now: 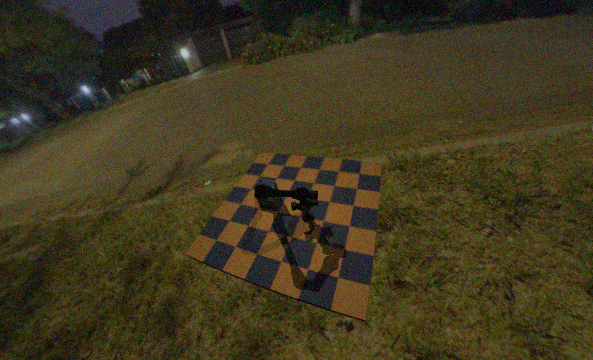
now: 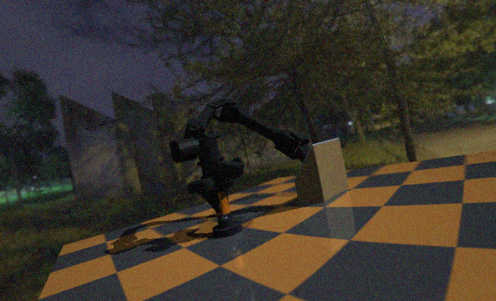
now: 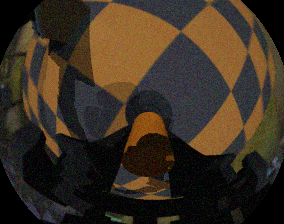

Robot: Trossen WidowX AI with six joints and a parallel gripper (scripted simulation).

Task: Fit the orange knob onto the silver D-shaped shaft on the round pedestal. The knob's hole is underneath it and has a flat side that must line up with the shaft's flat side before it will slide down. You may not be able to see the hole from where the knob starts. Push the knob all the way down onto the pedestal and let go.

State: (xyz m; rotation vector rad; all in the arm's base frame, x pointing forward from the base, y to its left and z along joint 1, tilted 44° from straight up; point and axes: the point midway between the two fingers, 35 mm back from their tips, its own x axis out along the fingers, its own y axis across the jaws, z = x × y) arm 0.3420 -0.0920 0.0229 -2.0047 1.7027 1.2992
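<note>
Right now the orange knob is 3 cm above my gripper tip. The rest, counted from my gripper tip: round pedestal (4 cm below).
</note>
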